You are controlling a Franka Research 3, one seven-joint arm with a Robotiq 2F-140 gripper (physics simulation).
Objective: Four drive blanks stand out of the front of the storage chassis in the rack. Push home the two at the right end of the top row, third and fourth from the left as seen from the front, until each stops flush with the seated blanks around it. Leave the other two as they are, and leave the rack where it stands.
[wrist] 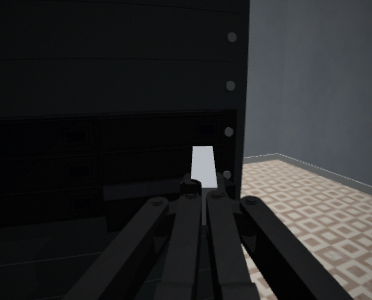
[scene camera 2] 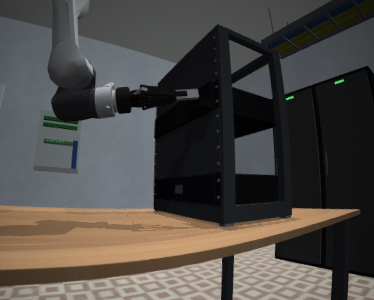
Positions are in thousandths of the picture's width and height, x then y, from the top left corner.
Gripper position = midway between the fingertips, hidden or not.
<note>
In view: my gripper (scene camera 2: 528, 315) and a rack (scene camera 2: 520, 565).
The rack shows as well in the wrist view (wrist: 292, 362). My gripper shows as well in the wrist view (wrist: 544, 538).
</note>
